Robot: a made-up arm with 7 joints.
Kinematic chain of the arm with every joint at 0, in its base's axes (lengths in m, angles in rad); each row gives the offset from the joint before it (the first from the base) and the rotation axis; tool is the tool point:
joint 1: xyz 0 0 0.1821 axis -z
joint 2: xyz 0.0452 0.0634 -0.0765 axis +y
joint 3: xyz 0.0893 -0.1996 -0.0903 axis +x
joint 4: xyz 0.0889 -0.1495 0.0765 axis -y
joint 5: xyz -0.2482 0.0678 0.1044 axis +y
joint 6: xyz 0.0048 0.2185 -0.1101 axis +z
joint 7: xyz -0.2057 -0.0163 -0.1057 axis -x
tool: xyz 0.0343 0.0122 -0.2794
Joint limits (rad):
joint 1: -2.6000..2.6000
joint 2: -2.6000..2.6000
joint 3: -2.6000..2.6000
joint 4: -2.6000..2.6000
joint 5: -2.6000..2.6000
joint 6: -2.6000..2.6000
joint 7: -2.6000..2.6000
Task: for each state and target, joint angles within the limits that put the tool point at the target. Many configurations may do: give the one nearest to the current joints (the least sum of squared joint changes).
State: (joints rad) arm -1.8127 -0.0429 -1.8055 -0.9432 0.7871 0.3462 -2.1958
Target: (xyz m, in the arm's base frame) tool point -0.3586 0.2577 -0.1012
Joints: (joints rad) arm -1.4353 -0.1601 -1.5585 -0.7860 0.8847 0.5553 -2.6000
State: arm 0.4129 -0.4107 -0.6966 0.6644 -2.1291 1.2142 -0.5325
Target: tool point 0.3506 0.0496 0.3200
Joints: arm 0.2744 -0.3474 -0.8091 0.3616 -2.1331 1.0504 -0.4839
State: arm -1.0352 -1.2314 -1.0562 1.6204 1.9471 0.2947 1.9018
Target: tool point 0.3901 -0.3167 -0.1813
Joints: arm -0.7437 -1.0630 -0.9327 1.4151 1.9126 0.0425 1.3465
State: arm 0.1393 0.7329 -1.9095 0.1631 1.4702 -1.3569 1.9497
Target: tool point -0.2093 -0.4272 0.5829
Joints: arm -0.1566 1.5195 -2.2328 0.5923 1.2432 -1.5996 1.2113
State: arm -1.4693 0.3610 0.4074 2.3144 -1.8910 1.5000 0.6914
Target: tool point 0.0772 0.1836 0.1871
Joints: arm -1.7489 0.9415 -0.3310 2.3114 -1.2368 1.3927 0.3719
